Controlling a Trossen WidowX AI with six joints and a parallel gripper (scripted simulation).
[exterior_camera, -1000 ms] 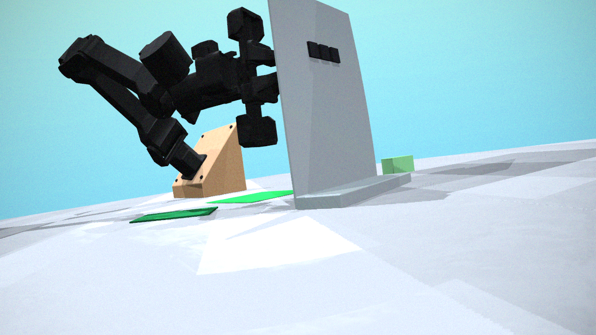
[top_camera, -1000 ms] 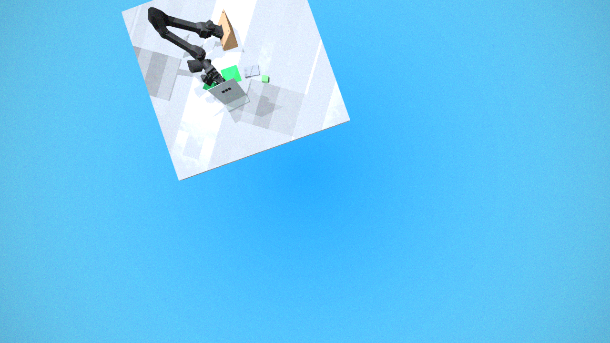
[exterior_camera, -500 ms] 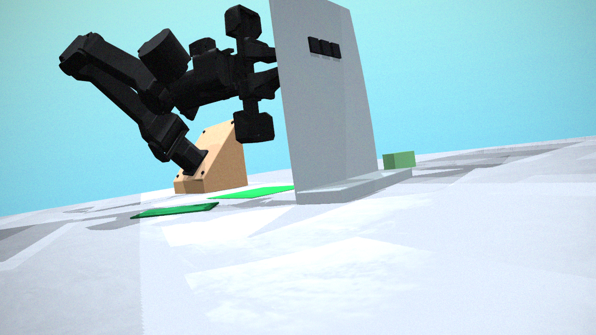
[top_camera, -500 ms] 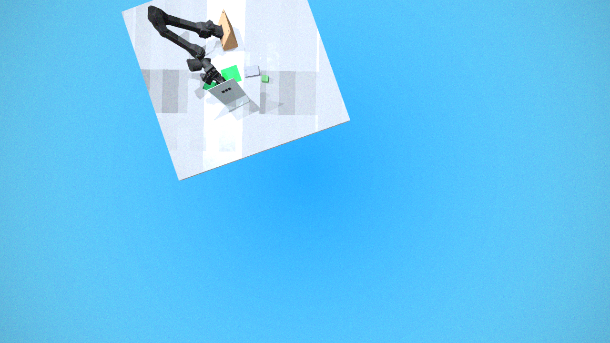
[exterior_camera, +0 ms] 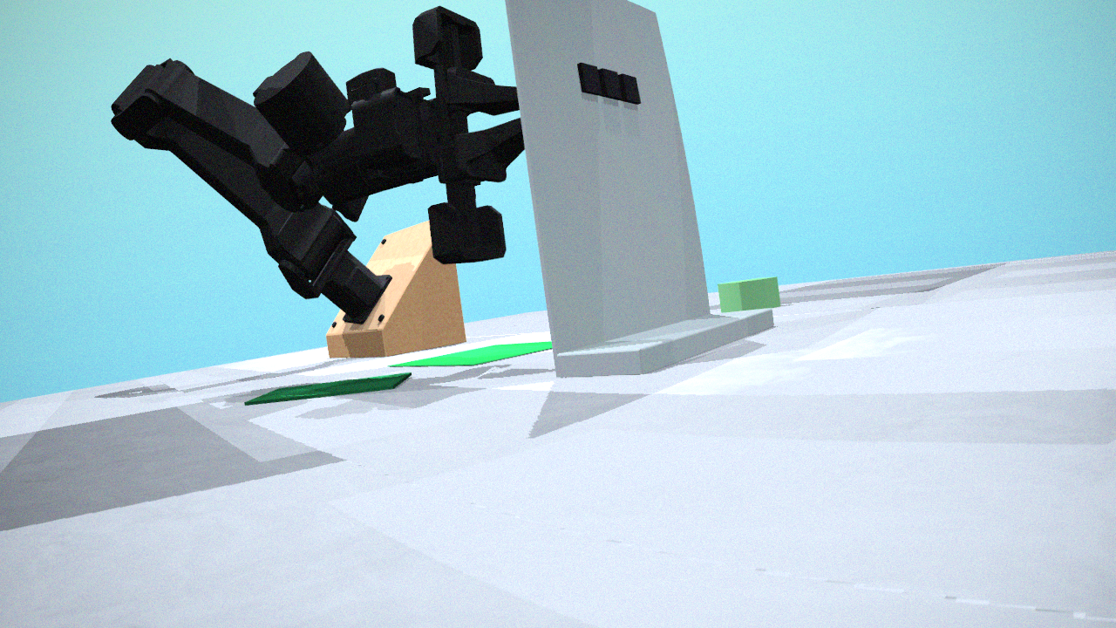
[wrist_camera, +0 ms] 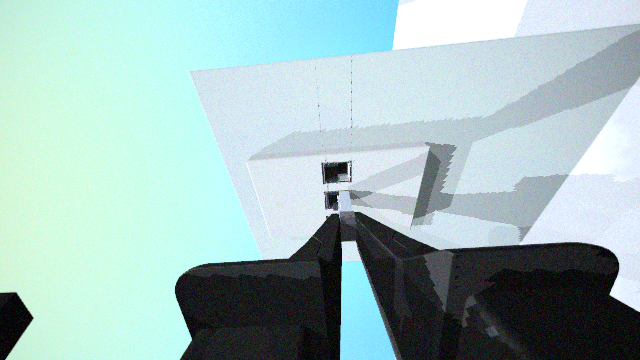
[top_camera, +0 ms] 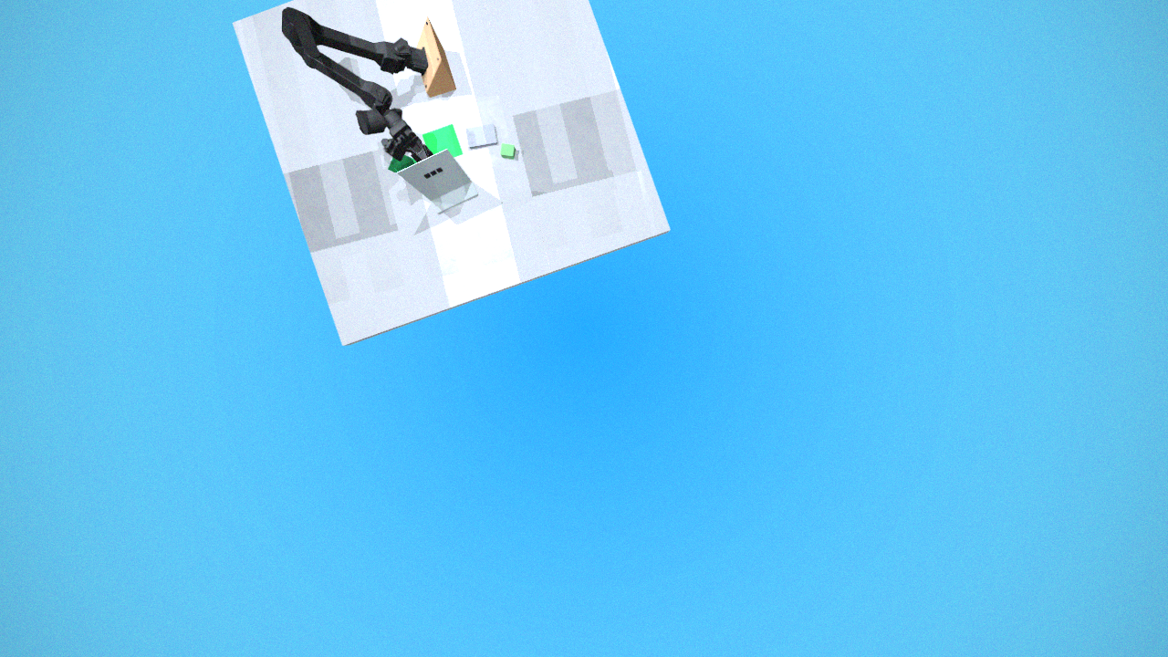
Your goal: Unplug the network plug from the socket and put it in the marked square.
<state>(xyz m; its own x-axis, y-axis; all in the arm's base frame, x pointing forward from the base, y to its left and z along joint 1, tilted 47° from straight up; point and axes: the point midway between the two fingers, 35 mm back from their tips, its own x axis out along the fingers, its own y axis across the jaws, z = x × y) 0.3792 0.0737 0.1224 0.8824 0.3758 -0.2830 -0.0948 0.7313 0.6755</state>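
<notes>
Right now my gripper tip is 16 cm above the bright green marked square, 15 cm past it and 1 cm to the right of it. Round my gripper tip: network plug right at my gripper tip; then dark green flat patch 16 cm below, 15 cm to the right, 11 cm behind; then upright grey panel 6 cm below, 4 cm ahead, 1 cm to the left.
</notes>
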